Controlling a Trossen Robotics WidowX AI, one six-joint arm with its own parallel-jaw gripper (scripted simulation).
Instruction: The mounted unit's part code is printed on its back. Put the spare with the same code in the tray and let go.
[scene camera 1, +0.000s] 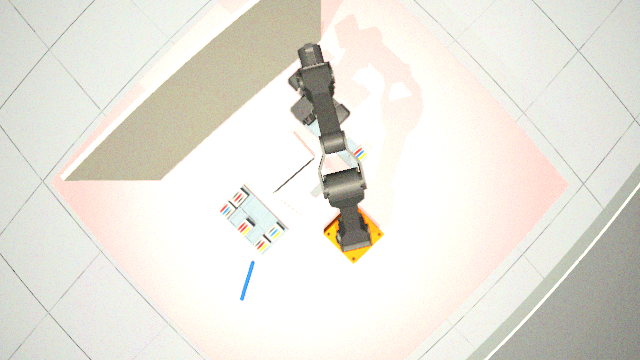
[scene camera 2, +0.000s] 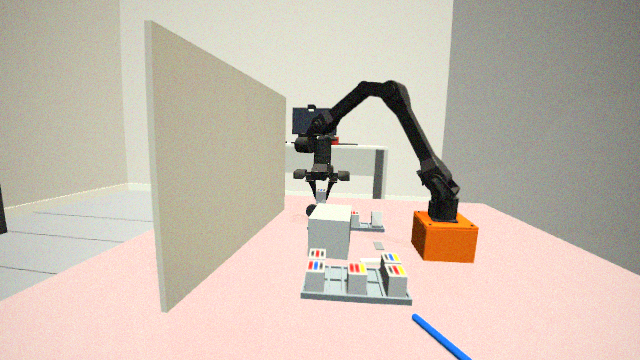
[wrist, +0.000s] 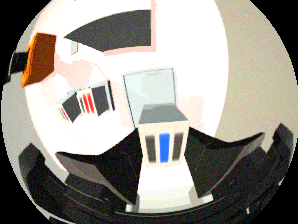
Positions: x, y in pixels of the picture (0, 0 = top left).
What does the gripper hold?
A white spare block.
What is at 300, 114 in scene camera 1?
The gripper.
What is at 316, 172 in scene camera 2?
The gripper.
